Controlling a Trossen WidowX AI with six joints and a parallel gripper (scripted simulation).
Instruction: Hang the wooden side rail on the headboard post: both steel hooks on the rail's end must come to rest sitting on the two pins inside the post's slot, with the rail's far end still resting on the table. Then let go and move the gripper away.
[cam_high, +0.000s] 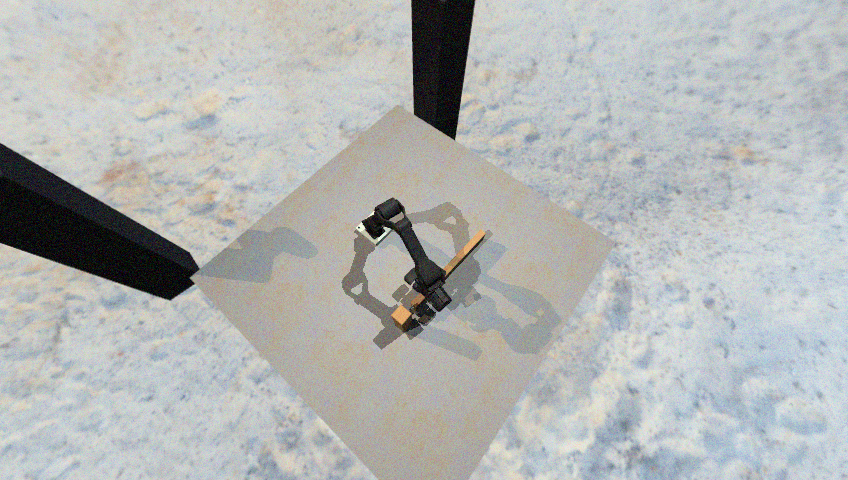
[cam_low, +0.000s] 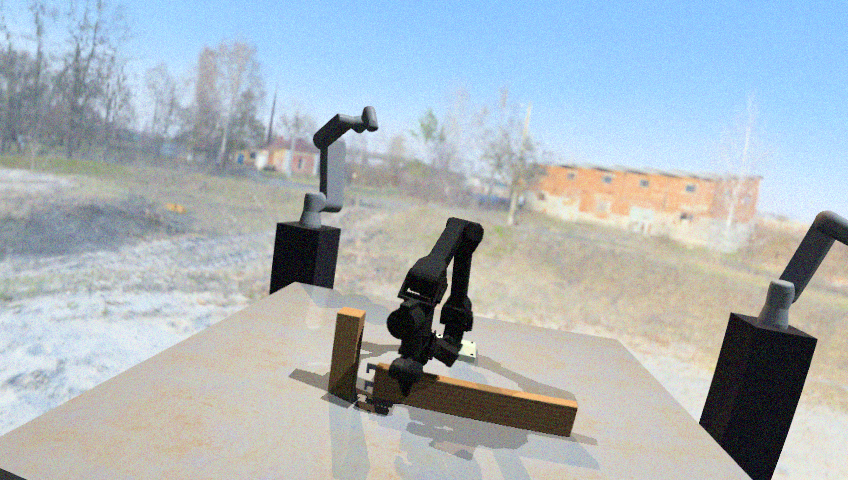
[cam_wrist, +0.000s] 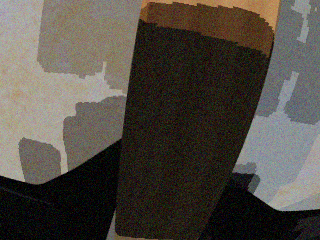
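Right now my gripper tip is 3 cm short of the headboard post, 14 cm to the left of it and 7 cm below it.
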